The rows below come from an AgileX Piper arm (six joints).
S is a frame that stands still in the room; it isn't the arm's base.
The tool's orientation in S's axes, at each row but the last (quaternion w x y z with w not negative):
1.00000, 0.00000, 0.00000, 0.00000
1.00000, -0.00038, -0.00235, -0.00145
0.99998, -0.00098, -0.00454, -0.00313
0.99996, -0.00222, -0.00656, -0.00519
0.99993, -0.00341, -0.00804, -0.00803
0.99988, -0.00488, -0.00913, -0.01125
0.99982, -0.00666, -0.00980, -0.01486
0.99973, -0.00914, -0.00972, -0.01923
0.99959, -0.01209, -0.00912, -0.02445
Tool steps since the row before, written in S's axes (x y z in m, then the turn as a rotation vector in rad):
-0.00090, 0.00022, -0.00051, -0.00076, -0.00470, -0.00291
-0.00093, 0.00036, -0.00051, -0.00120, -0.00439, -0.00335
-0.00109, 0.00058, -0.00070, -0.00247, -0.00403, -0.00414
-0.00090, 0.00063, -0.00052, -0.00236, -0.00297, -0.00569
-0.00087, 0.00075, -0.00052, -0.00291, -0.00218, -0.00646
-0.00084, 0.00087, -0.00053, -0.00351, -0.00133, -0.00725
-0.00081, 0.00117, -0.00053, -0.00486, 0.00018, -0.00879
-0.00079, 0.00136, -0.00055, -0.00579, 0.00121, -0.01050
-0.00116, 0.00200, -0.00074, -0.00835, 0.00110, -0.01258
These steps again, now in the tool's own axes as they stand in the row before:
-0.00090, 0.00022, -0.00051, -0.00076, -0.00470, -0.00291
-0.00093, 0.00036, -0.00051, -0.00120, -0.00439, -0.00335
-0.00110, 0.00057, -0.00069, -0.00248, -0.00404, -0.00413
-0.00091, 0.00062, -0.00051, -0.00240, -0.00297, -0.00567
-0.00089, 0.00074, -0.00050, -0.00298, -0.00218, -0.00643
-0.00087, 0.00086, -0.00051, -0.00361, -0.00134, -0.00720
-0.00085, 0.00115, -0.00050, -0.00504, 0.00015, -0.00869
-0.00085, 0.00134, -0.00051, -0.00604, 0.00117, -0.01036
-0.00127, 0.00196, -0.00067, -0.00863, 0.00099, -0.01240

